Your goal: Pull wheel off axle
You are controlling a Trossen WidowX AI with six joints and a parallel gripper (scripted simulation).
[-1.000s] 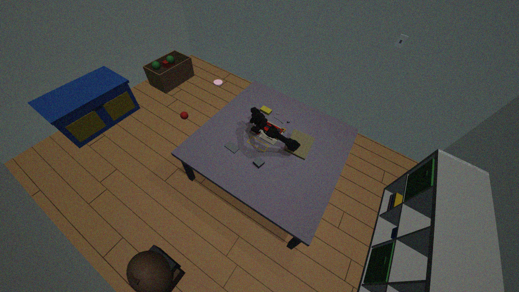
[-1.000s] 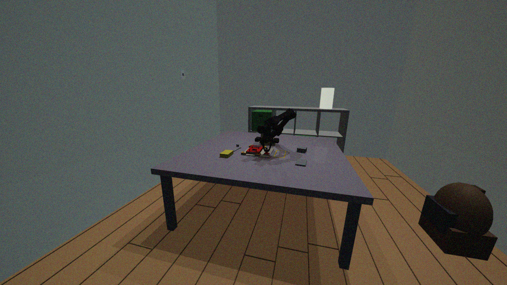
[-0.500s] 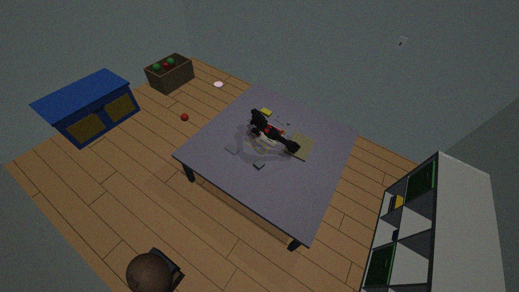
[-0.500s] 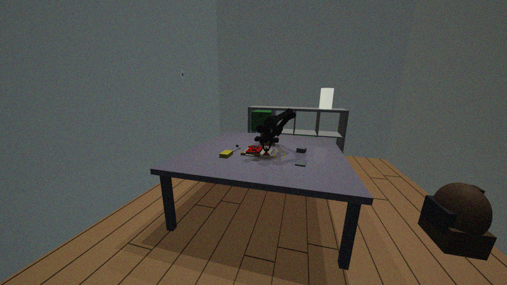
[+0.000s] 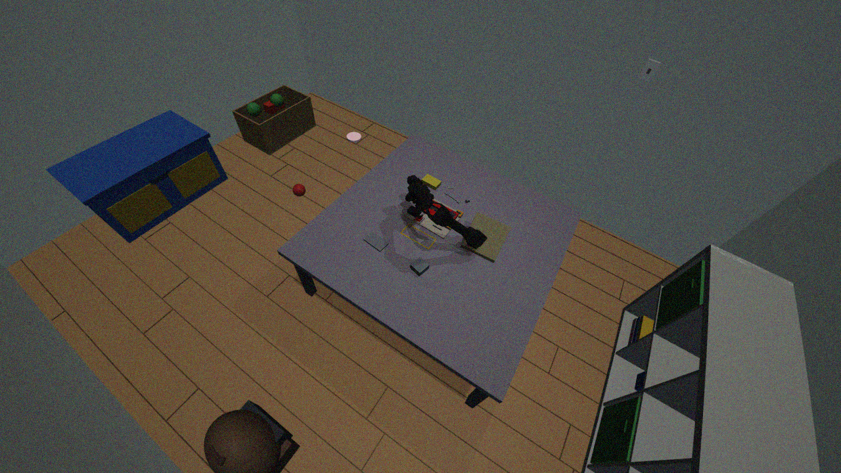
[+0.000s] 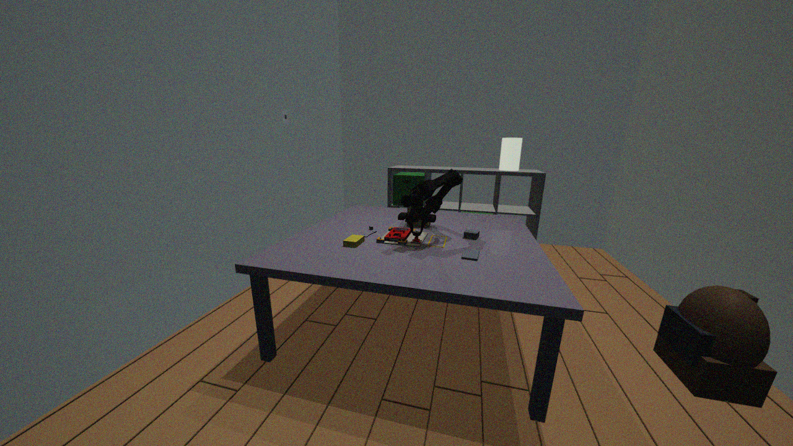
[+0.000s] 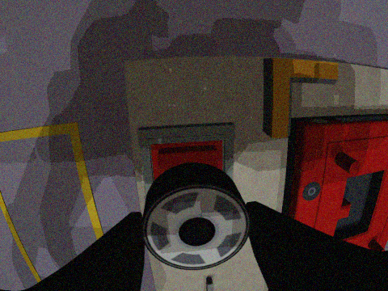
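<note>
My gripper tip is now 20 mm above the axle. From my gripper tip the other things lie so: yellow block (140 mm ahead, 290 mm to the right, 40 mm below); then wheel (right at my gripper tip).
</note>
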